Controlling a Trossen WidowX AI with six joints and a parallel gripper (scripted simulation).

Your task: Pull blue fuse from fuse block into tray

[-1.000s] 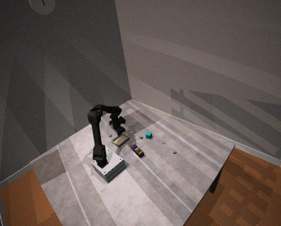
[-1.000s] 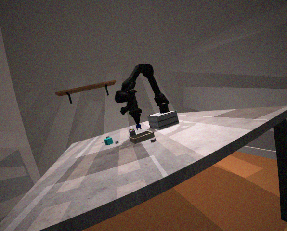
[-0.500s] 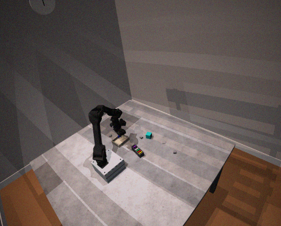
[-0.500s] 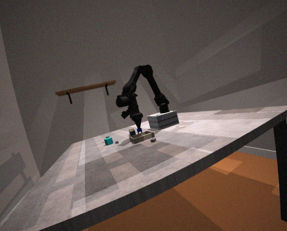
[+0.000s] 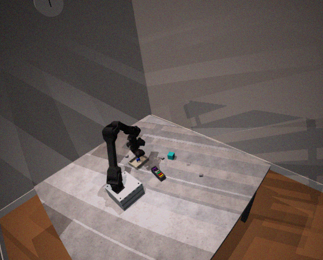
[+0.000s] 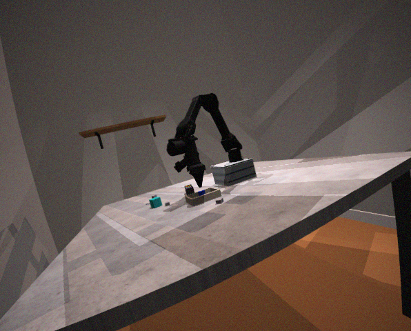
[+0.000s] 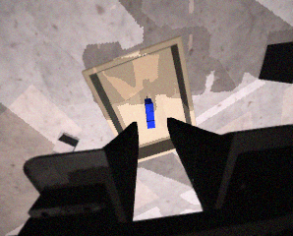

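My gripper tip is 3 cm above the blue fuse. From my gripper tip the other things lie so: white fuse (1 cm behind, 21 cm to the right, 3 cm below); purple fuse (1 cm behind, 18 cm to the right, 3 cm below); tan tray (5 cm below).
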